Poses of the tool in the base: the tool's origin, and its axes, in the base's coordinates. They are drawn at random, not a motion.
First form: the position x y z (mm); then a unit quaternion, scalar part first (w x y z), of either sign.
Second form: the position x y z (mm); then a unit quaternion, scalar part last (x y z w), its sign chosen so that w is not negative. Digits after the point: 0 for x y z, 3 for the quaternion.
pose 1, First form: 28, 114, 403, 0.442, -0.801, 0.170, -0.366
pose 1, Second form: 28, 114, 403, -0.801, 0.170, -0.366, 0.442
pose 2, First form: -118, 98, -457, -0.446, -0.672, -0.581, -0.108
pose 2, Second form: -118, 98, -457, 0.672, 0.581, 0.108, 0.446
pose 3, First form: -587, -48, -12, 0.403, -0.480, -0.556, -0.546
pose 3, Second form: -587, -48, -12, -0.480, -0.556, -0.546, 0.403
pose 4, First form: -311, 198, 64, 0.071, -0.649, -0.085, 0.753
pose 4, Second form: -311, 198, 64, -0.649, -0.085, 0.753, 0.071
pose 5, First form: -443, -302, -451, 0.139, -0.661, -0.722, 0.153
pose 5, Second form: -443, -302, -451, -0.661, -0.722, 0.153, 0.139
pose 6, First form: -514, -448, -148, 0.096, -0.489, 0.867, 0.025
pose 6, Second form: -514, -448, -148, -0.489, 0.867, 0.025, 0.096
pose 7, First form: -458, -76, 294, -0.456, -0.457, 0.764, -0.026
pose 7, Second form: -458, -76, 294, 0.457, -0.764, 0.026, 0.456
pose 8, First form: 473, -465, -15, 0.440, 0.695, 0.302, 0.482
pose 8, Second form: 473, -465, -15, 0.695, 0.302, 0.482, 0.440
